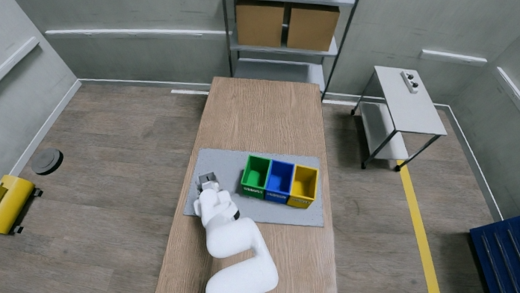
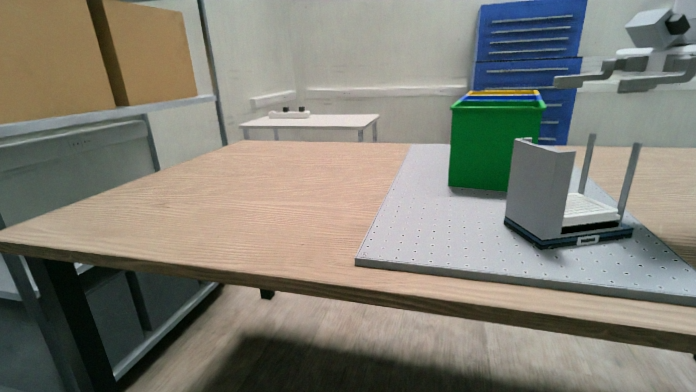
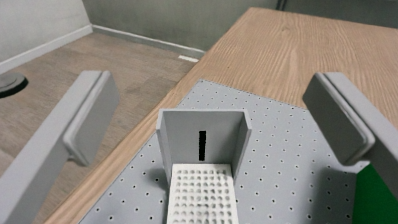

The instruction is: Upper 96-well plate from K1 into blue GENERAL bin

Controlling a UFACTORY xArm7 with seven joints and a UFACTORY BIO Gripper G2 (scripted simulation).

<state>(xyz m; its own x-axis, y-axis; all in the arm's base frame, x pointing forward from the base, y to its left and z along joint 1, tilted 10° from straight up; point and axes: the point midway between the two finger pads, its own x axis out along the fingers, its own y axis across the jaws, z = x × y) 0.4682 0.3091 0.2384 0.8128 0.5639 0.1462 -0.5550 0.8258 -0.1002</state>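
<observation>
My hand is 19 cm above the white 96-well plate, 2 cm short of it and 1 cm to the right of it. Round my hand: green bin (22 cm to the right, 14 cm below, 14 cm ahead); dark plate (21 cm below, 2 cm ahead, 1 cm to the left); blue general bin (35 cm to the right, 14 cm below, 14 cm ahead).
</observation>
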